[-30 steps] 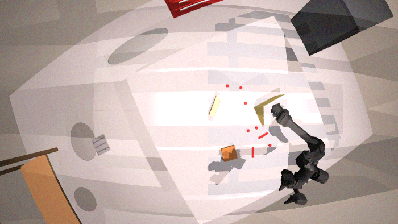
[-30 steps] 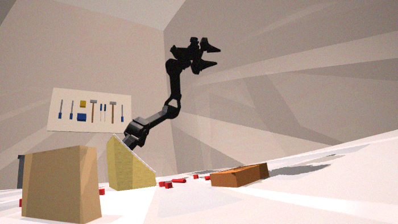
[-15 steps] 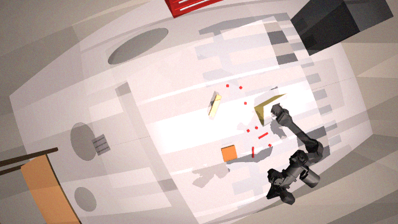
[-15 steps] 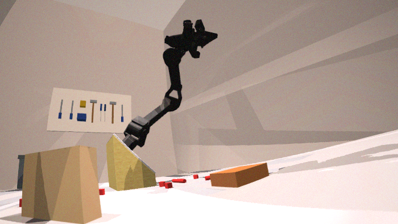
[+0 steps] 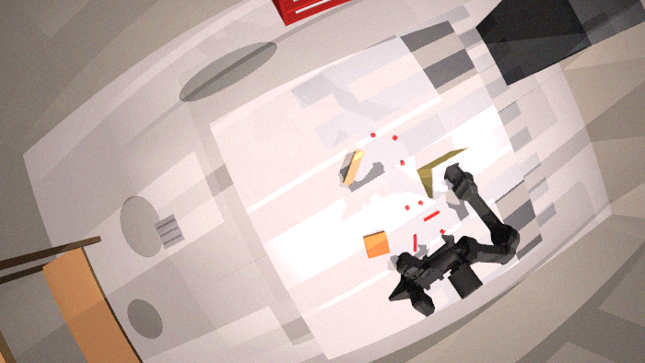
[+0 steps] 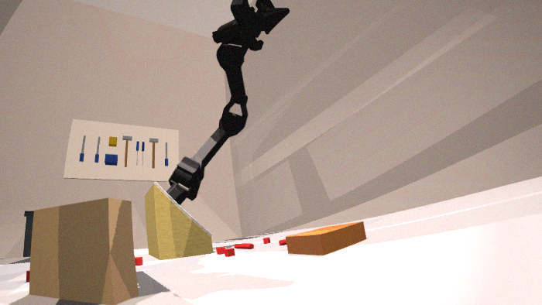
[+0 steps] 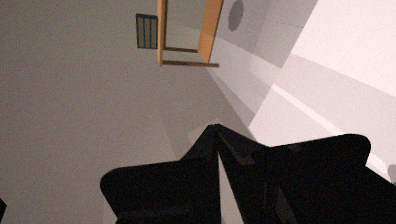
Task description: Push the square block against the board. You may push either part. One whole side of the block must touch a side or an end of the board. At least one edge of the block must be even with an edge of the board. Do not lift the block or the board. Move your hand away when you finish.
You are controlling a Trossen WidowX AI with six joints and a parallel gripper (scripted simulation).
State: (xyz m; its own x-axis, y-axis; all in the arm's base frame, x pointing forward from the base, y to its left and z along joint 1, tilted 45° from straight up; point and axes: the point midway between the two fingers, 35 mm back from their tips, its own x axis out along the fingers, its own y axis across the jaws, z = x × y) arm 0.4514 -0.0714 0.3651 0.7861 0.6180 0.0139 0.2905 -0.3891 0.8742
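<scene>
The light wooden board lies 60 mm behind my gripper tip, 350 mm to the right of it and 460 mm below it. Also, from my gripper tip: darker orange square block: 60 mm behind, 490 mm below.
</scene>
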